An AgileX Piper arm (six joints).
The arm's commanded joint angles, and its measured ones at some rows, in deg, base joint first. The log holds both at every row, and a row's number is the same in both.
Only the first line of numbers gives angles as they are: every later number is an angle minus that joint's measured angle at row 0.
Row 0, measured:
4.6, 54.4, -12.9, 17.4, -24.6, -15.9
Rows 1 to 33, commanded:
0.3, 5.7, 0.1, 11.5, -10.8, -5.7
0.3, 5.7, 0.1, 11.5, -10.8, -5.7
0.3, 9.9, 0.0, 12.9, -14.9, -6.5
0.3, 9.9, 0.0, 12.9, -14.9, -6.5
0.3, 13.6, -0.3, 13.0, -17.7, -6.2
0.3, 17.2, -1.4, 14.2, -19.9, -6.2
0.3, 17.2, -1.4, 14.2, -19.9, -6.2
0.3, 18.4, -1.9, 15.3, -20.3, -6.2
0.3, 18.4, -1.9, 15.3, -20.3, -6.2
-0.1, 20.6, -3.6, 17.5, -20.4, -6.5
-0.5, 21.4, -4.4, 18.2, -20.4, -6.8
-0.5, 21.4, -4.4, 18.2, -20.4, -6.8
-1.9, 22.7, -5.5, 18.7, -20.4, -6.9
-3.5, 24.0, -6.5, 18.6, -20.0, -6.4
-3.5, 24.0, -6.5, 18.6, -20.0, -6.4
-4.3, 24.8, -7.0, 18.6, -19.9, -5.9
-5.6, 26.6, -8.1, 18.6, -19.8, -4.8
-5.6, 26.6, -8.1, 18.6, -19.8, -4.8
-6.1, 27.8, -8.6, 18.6, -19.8, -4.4
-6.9, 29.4, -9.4, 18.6, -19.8, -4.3
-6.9, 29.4, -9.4, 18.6, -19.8, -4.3
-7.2, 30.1, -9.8, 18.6, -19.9, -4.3
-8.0, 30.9, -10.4, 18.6, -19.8, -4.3
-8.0, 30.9, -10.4, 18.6, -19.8, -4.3
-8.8, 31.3, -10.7, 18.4, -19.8, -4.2
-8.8, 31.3, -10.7, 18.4, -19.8, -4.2
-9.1, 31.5, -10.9, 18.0, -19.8, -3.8
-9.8, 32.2, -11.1, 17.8, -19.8, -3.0
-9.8, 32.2, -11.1, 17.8, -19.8, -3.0
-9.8, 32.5, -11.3, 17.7, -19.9, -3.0
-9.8, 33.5, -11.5, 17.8, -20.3, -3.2
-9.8, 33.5, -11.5, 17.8, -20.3, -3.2
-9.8, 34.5, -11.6, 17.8, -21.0, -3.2
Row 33, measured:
-9.6, 33.5, -10.9, 18.5, -19.5, -3.3
